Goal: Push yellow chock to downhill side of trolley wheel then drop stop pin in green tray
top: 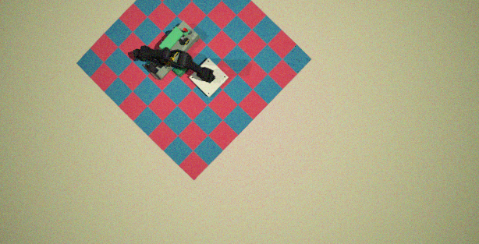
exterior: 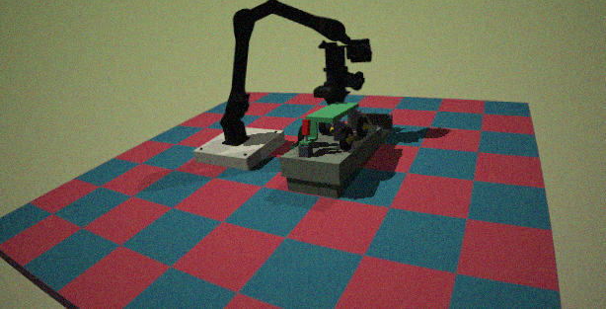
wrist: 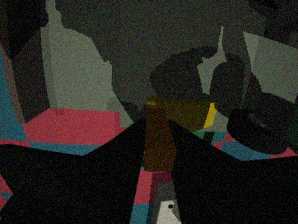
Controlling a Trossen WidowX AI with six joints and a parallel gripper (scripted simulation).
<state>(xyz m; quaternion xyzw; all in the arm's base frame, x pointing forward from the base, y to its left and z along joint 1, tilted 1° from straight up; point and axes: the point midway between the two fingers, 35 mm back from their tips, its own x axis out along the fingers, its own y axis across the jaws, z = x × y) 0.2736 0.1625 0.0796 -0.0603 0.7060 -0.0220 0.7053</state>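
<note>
My gripper tip is now 5 cm short of the red-headed stop pin, 26 cm to the left of it and 4 cm below it. From my gripper tip the other things lie so: yellow chock: 2 cm to the right, 1 cm below; green-topped trolley: 6 cm ahead, 14 cm to the right, 3 cm above; green tray: 7 cm behind, 5 cm to the right, 9 cm below.
</note>
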